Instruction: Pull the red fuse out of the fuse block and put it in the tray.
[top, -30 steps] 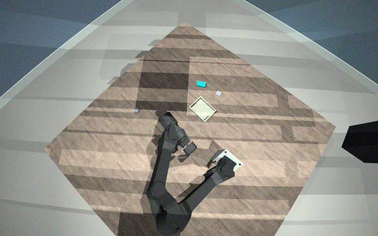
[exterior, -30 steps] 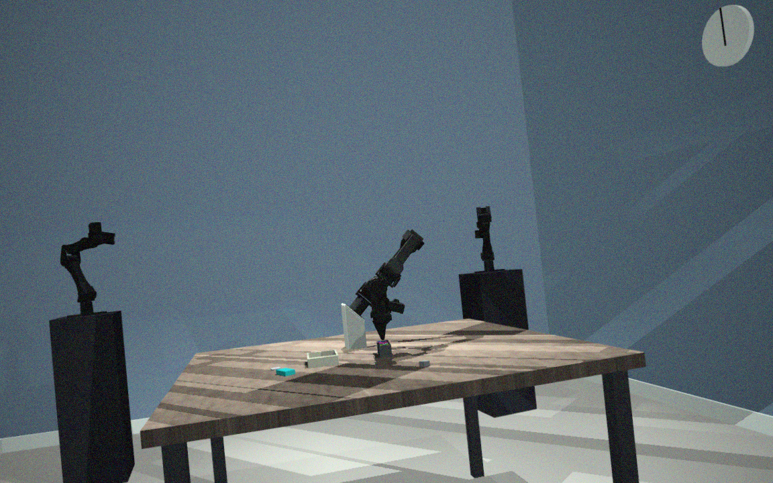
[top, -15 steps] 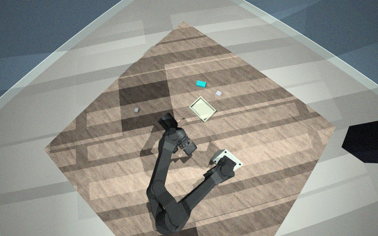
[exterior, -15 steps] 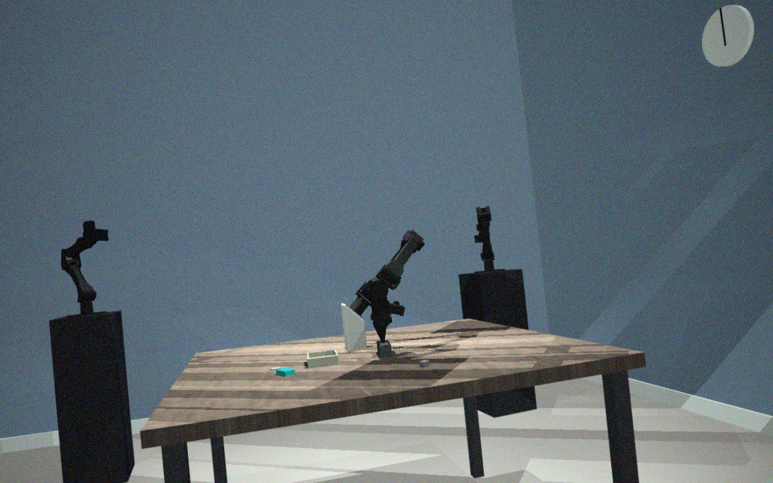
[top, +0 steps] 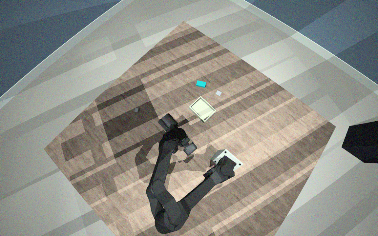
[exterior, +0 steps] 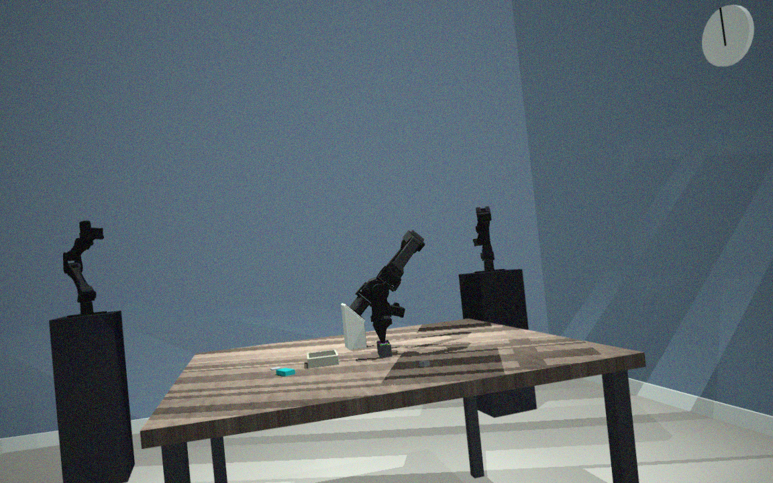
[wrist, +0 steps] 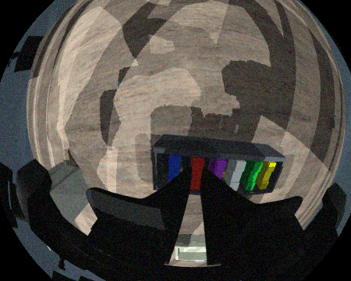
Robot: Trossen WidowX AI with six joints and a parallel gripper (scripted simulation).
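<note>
My gripper tip is now 10 mm short of the tray, 220 mm to the left of it and 30 mm above it. The rest, counted from my gripper tip: grey cube: 330 mm ahead, 20 mm to the left, 30 mm below; then red fuse: 10 mm below; then teal block: 120 mm ahead, 360 mm to the right, 30 mm below.
</note>
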